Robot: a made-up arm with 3 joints. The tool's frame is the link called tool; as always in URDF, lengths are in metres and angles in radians. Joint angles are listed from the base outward. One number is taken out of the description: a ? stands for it. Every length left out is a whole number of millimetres.
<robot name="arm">
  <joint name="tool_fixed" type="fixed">
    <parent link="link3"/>
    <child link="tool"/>
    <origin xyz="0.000 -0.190 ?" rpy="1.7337 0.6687 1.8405"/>
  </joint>
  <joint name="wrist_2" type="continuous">
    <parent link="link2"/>
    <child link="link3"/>
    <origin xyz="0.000 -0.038 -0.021"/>
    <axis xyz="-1 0 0"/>
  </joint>
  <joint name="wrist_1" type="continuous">
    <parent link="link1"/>
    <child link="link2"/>
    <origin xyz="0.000 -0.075 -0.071"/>
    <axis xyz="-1 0 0"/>
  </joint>
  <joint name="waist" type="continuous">
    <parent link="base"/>
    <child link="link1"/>
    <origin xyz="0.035 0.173 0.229"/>
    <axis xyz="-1 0 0"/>
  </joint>
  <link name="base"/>
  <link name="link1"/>
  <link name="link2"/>
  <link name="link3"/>
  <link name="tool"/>
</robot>
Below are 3 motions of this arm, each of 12 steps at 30 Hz.
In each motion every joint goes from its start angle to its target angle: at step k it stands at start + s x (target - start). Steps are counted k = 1, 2, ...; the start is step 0. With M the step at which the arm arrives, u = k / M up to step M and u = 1 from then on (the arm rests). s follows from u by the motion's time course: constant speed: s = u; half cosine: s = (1 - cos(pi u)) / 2; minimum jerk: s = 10 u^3 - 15 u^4 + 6 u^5.
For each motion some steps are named. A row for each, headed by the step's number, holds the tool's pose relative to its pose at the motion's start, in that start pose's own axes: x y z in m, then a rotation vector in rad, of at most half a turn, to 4 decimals.
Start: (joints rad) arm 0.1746 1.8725 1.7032
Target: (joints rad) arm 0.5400 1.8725 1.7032
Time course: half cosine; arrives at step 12
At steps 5, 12:
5: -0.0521 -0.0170 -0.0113 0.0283 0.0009 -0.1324
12: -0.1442 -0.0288 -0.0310 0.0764 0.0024 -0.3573

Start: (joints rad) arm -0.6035 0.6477 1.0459
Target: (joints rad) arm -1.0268 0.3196 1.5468
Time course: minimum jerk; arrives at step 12
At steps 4, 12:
4: 0.0286 0.0219 0.0063 -0.0110 -0.0004 0.0514
12: 0.1171 0.1196 0.0259 -0.0524 -0.0017 0.2450

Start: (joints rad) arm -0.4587 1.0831 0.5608
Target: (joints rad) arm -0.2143 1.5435 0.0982
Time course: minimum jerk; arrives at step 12
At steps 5, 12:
5: -0.0504 -0.0195 -0.0109 0.0176 0.0006 -0.0821
12: -0.1480 -0.0396 -0.0319 0.0506 0.0016 -0.2368

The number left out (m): -0.455
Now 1 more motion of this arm.
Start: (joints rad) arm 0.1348 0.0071 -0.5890
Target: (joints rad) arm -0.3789 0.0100 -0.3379
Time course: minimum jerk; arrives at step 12
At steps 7, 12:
7: 0.1148 0.0024 0.0246 -0.0355 -0.0011 0.1659
12: 0.1764 0.0147 0.0378 -0.0543 -0.0017 0.2540

